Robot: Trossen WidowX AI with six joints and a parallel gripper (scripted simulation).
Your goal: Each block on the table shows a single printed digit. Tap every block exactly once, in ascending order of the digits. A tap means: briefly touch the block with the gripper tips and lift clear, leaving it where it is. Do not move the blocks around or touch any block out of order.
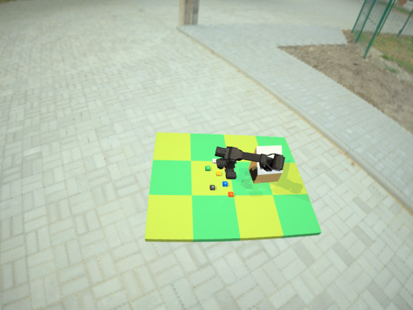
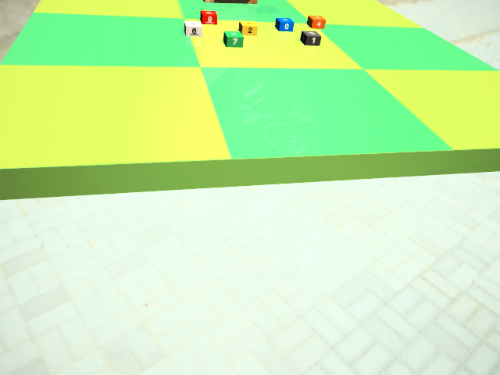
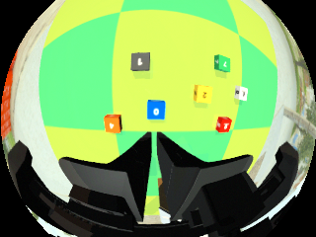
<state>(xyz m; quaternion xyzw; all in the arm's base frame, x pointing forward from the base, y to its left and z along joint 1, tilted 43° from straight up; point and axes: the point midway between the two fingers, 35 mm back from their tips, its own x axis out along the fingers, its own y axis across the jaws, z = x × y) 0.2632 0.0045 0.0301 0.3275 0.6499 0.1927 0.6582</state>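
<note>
The black block lies 8 cm ahead of my gripper tip, 1 cm to the left of it and 11 cm below it. Also, from my gripper tip: blue block (1 cm behind, 1 cm to the right, 11 cm below); yellow block (1 cm ahead, 10 cm to the right, 11 cm below); orange block (2 cm behind, 8 cm to the left, 11 cm below).
</note>
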